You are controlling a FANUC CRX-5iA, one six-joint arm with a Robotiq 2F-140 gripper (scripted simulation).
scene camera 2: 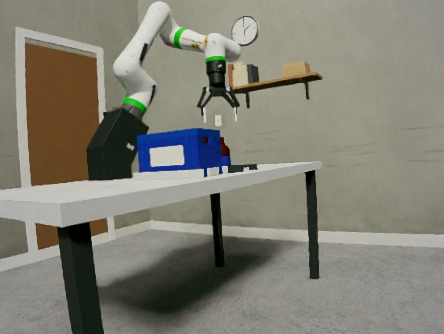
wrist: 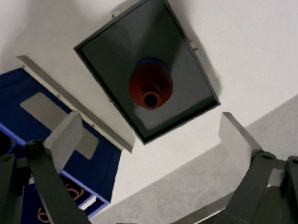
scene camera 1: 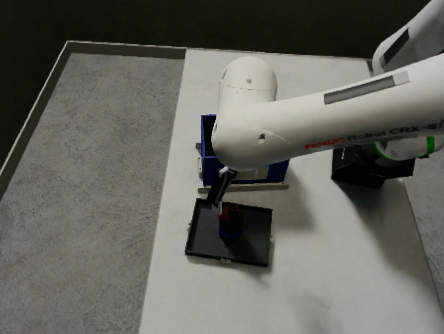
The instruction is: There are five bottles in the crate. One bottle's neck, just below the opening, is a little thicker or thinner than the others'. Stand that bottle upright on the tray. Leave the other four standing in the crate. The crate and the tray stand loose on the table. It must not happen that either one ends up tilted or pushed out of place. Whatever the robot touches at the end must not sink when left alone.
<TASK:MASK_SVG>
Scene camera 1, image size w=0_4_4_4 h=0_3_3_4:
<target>gripper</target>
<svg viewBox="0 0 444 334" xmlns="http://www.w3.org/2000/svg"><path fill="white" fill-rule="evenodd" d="M259 168L248 171L247 175L253 180L256 180ZM226 166L223 169L219 167L216 170L215 179L206 199L212 204L212 210L219 216L222 214L222 198L232 180L239 173L239 171L232 170Z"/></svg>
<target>crate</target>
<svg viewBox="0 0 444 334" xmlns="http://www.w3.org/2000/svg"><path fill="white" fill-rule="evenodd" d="M288 160L259 168L256 180L247 175L248 171L239 171L231 184L282 182L286 174ZM217 114L201 115L203 186L212 185L216 176L216 170L219 167L221 169L225 167L216 156L209 156L214 151L206 151L206 138L212 132Z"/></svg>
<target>bottle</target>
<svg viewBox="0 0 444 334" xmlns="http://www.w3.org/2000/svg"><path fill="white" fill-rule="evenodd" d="M236 203L230 203L228 207L222 210L222 214L219 217L219 235L228 242L238 240L243 230L244 214Z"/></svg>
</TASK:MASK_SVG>
